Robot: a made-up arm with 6 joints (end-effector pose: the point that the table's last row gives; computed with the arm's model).
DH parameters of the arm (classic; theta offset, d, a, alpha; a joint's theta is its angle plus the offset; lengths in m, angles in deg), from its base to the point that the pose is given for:
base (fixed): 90 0.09 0.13 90
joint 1: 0 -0.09 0 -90
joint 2: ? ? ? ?
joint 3: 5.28 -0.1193 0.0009 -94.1
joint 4: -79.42 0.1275 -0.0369 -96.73
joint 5: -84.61 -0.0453 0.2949 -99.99
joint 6: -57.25 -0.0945 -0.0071 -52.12
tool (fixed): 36.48 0.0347 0 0
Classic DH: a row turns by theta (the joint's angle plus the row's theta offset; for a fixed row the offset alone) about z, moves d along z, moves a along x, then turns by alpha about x.
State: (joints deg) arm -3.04 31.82 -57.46 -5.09 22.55 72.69
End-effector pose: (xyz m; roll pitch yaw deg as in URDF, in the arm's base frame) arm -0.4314 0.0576 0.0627 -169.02 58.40 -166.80
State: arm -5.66 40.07 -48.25 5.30 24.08 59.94
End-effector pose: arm -0.3790 0.0193 0.0231 -140.34 55.96 -142.41
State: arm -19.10 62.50 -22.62 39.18 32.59 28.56
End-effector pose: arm -0.2399 -0.0417 -0.0067 -90.35 37.96 -120.00
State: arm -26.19 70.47 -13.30 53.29 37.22 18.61
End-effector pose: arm -0.2148 -0.0512 0.0042 -78.98 32.21 -123.28
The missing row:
joint 2: 90 0.24 0.01 -90
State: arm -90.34 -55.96 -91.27 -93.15 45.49 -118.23
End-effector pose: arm -0.2121 0.1907 -0.2760 -19.88 -19.58 104.06
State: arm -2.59 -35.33 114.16 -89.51 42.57 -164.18
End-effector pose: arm 0.1738 0.0909 0.6179 -164.94 63.40 12.17
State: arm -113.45 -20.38 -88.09 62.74 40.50 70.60
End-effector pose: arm -0.4399 0.3080 -0.2317 21.61 0.34 -173.02
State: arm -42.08 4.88 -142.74 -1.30 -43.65 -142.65
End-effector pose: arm -0.3523 0.7141 0.1549 -18.19 21.46 -39.33
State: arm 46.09 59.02 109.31 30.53 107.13 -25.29
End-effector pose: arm 0.0887 0.0684 0.2286 166.09 17.74 83.12
